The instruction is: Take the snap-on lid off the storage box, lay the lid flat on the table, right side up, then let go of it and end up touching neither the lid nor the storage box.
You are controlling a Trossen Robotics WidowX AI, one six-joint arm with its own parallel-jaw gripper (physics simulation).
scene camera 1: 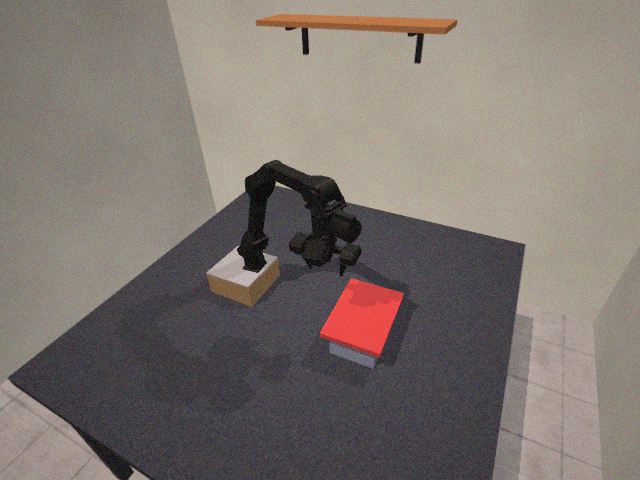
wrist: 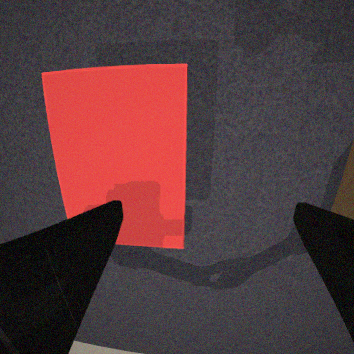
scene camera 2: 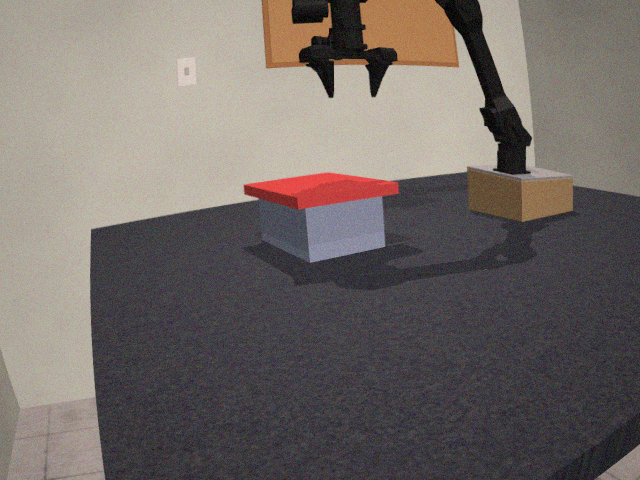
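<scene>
The red lid (scene camera 1: 364, 320) (scene camera 2: 320, 187) (wrist: 125, 135) lies flat on top of the storage box and overhangs its walls. The blue-grey storage box (scene camera 1: 352, 353) (scene camera 2: 341, 229) stands upright on the table; in the wrist view the lid hides it. My gripper (scene camera 1: 326, 269) (scene camera 2: 352, 96) (wrist: 208, 210) is open and empty. It points down and hangs well above the lid, touching neither lid nor box. In the wrist view the left fingertip overlaps the lid's near edge, and the right fingertip is out over the table, to the right of the lid.
The arm's base stands on a wooden block (scene camera 1: 232, 289) (scene camera 2: 546, 198) with a pale top. The dark table (scene camera 1: 439, 403) (scene camera 2: 361, 372) carries the box and the block. An orange shelf (scene camera 1: 356, 23) is on the wall. Shadows of the arm fall on the lid and table.
</scene>
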